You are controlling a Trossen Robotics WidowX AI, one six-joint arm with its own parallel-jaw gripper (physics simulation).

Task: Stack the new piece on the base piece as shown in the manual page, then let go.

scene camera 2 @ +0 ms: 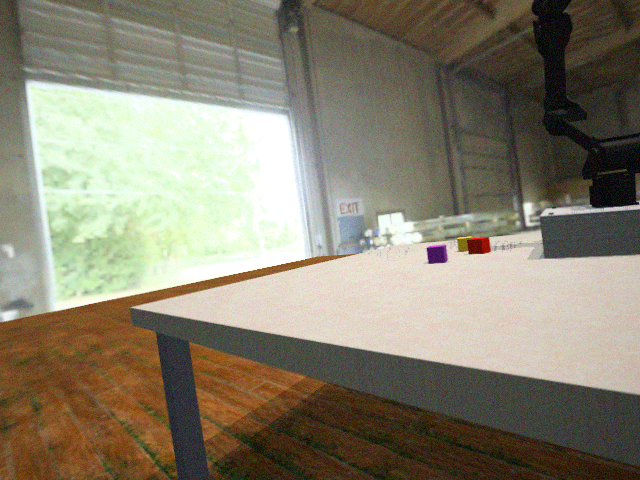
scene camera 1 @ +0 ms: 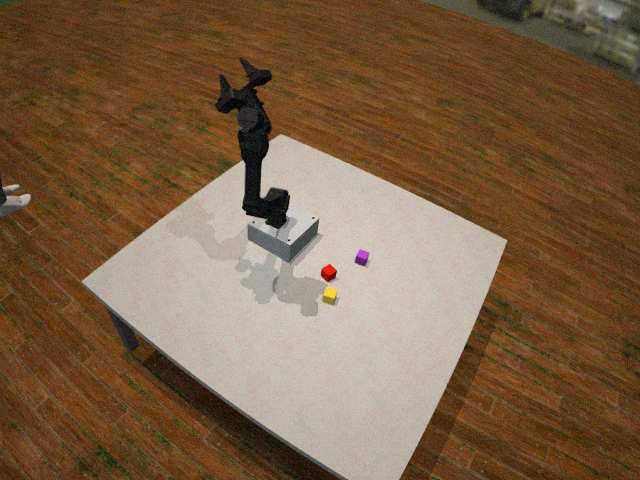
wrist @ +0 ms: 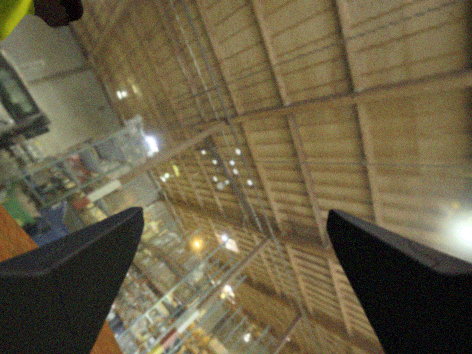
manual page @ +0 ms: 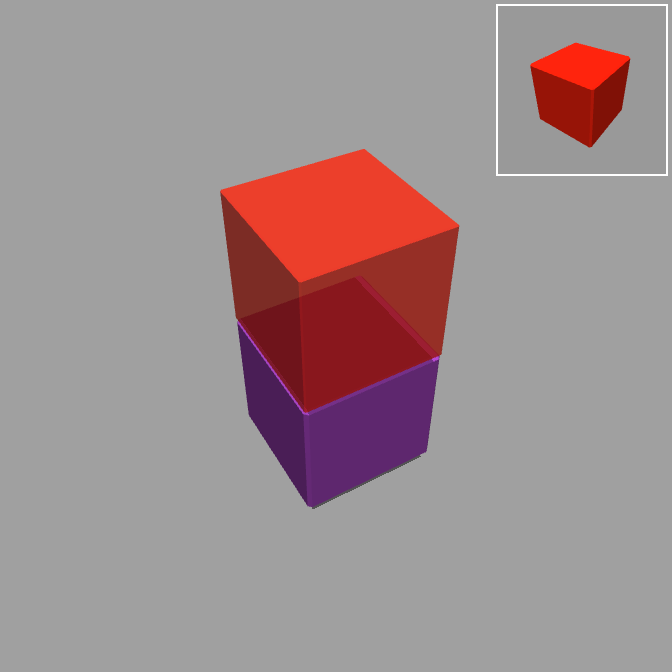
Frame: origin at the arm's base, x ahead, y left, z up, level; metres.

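Where they show: gripper, fingertip midpoint: (scene camera 1: 230,66) (wrist: 237,217); arm's base, link origin: (scene camera 2: 614,205) (scene camera 1: 275,221).
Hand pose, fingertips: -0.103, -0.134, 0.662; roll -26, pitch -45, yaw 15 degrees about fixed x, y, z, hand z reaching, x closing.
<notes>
Each offset is from my fingertips to the top centre of the thing, as dx, dy, dz. Level surfaces: height alone.
A red cube @[+0.378, +0.072, -0.709] (scene camera 1: 328,272) (scene camera 2: 478,245) sits on the table in front of the arm's base. A yellow cube @[+0.431, -0.020, -0.709] (scene camera 1: 329,295) (scene camera 2: 463,243) sits close to it, apart, and is partly hidden behind the red cube in scene camera 2. A purple cube @[+0.453, +0.214, -0.709] (scene camera 1: 362,257) (scene camera 2: 436,253) sits apart from both, on the other side of the red cube. None of the cubes is stacked. My gripper (scene camera 1: 232,71) (wrist: 237,217) is open and empty, raised high above the table and pointing upward, far from the cubes. It does not show in scene camera 2.
The arm's grey base box (scene camera 1: 269,244) (scene camera 2: 594,235) stands on the pale table @[dz -0.750] (scene camera 1: 392,335) (scene camera 2: 361,310). A pale hand or foot (scene camera 1: 15,200) shows at the left edge of scene camera 1. Something yellow (wrist: 11,15) shows in the wrist view's top left corner.
</notes>
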